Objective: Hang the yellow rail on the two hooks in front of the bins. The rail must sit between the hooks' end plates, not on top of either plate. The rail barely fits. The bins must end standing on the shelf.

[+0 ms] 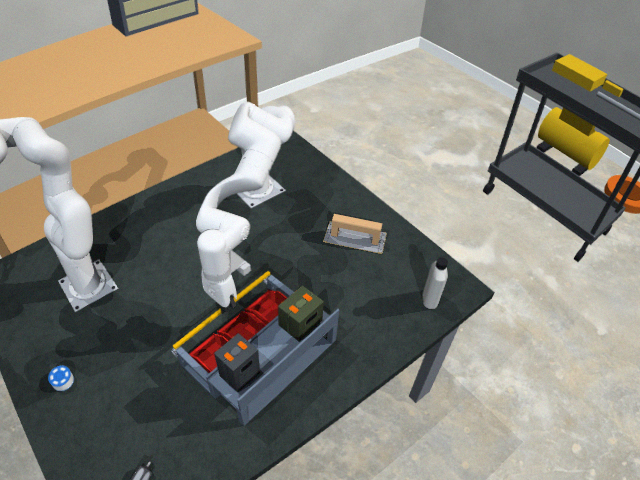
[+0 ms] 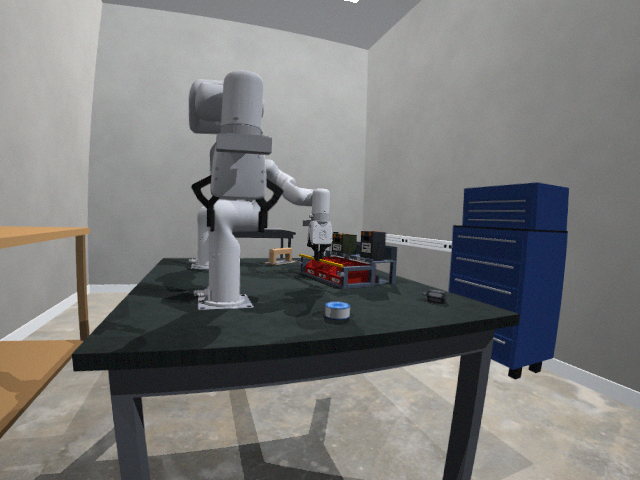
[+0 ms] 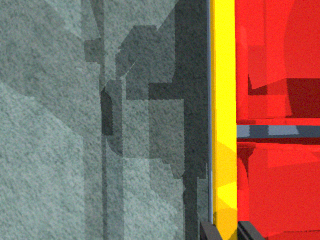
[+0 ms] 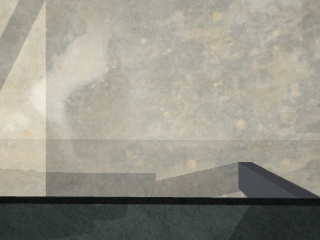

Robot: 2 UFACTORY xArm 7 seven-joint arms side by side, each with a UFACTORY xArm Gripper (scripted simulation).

Labels:
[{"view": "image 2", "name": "left gripper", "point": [318, 260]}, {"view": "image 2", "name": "right gripper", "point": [237, 231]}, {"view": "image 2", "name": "grey-blue shelf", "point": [390, 251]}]

